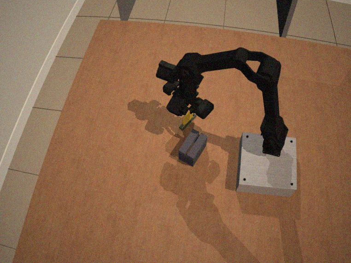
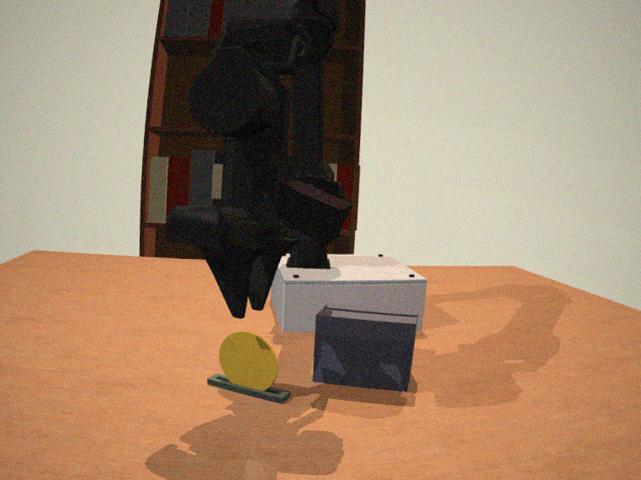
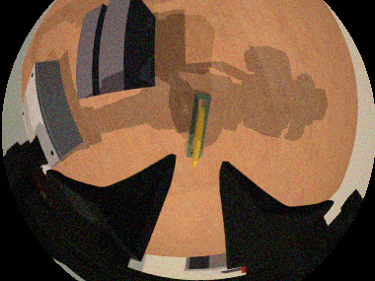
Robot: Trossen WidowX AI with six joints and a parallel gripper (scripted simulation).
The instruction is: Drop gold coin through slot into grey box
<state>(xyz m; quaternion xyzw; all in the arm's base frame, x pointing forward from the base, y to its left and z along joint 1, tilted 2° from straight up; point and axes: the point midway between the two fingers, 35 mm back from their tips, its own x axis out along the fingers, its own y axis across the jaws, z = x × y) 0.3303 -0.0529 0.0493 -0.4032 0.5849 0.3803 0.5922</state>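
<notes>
Right now my gripper tip is 5 cm above the gold coin.
</notes>
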